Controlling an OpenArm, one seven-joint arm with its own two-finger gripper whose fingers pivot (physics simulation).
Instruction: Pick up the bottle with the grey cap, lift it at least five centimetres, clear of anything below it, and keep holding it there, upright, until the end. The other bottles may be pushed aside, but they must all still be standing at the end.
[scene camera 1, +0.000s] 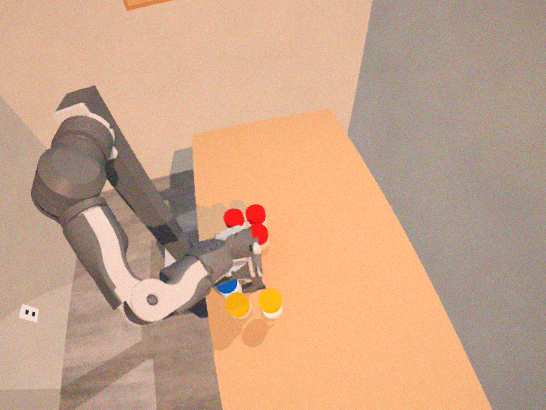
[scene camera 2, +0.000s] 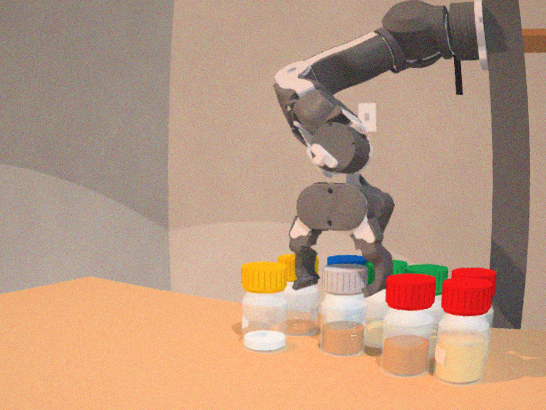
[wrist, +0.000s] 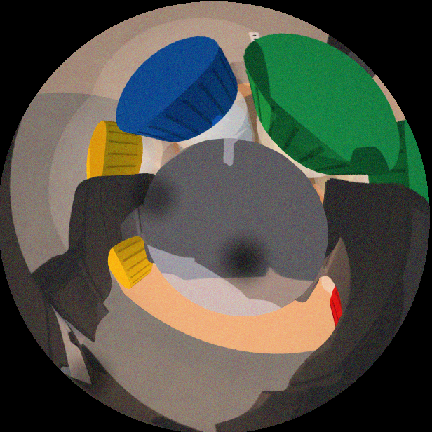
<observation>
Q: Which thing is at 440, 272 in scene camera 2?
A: A green-capped bottle.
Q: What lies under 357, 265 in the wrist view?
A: My gripper.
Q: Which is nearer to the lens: the yellow-capped bottle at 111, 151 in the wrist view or the blue-capped bottle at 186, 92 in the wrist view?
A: The blue-capped bottle.
</observation>
